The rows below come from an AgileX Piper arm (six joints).
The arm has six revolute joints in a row. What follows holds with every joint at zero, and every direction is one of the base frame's.
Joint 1 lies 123.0 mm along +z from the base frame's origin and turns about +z.
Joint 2 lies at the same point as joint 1 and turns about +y.
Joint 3 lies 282.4 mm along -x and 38.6 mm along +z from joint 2 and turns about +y.
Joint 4 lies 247.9 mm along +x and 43.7 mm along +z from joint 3 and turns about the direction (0.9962, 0, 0.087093).
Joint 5 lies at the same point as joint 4 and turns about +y.
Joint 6 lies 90.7 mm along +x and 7.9 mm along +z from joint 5 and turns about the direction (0.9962, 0, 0.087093).
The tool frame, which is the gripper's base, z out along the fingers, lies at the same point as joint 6; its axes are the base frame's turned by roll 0.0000, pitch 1.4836 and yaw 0.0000 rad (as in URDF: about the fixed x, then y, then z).
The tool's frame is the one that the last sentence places.
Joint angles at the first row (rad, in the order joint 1, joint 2, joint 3, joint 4, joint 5, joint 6):
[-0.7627, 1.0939, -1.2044, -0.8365, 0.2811, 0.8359]
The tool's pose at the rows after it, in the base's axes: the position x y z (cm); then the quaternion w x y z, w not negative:
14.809, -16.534, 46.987, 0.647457, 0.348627, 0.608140, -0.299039
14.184, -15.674, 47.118, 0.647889, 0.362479, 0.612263, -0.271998
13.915, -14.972, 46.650, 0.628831, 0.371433, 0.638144, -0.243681
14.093, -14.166, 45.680, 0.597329, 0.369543, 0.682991, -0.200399
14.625, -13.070, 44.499, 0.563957, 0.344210, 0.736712, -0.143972
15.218, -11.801, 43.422, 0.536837, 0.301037, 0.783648, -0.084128
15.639, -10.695, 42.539, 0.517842, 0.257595, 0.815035, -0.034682
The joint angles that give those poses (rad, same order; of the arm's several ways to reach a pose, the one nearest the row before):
[-0.7625, 1.0522, -1.2050, -0.7190, 0.2920, 0.7821]
[-0.7625, 1.0212, -1.2054, -0.5483, 0.3297, 0.6632]
[-0.7625, 1.0016, -1.2058, -0.3458, 0.4044, 0.4895]
[-0.7625, 0.9917, -1.2047, -0.1146, 0.5109, 0.2841]
[-0.7624, 0.9878, -1.1976, 0.1214, 0.6297, 0.0645]
[-0.7624, 0.9866, -1.1849, 0.3258, 0.7451, -0.1321]
[-0.7625, 0.9859, -1.1670, 0.4705, 0.8377, -0.2759]

